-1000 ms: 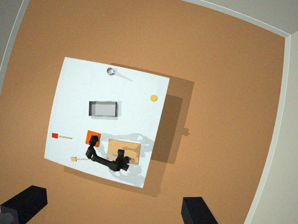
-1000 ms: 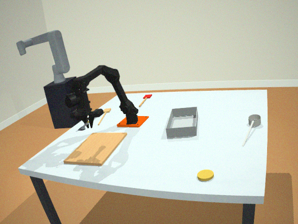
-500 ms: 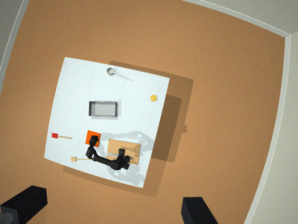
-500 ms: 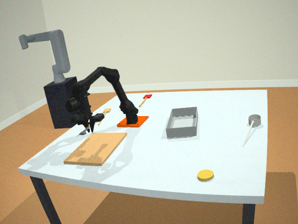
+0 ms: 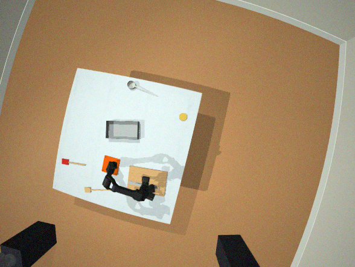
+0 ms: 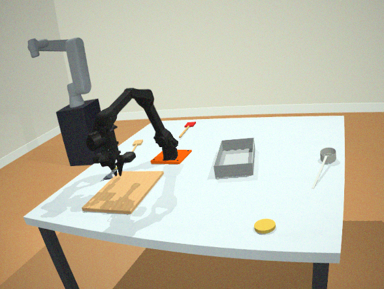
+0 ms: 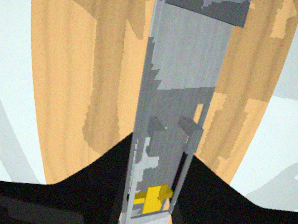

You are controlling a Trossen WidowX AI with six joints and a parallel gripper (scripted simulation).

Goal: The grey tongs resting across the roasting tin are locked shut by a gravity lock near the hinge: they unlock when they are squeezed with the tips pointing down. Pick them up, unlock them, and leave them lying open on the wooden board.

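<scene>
Right now my gripper tip is 8 cm above the wooden board and 1 cm to the right of it. Also, from my gripper tip: yellow lock piece: 4 cm above; then grey roasting tin: 46 cm ahead, 26 cm to the left, 6 cm below; then yellow disc: 62 cm ahead, 28 cm to the right, 7 cm below.
</scene>
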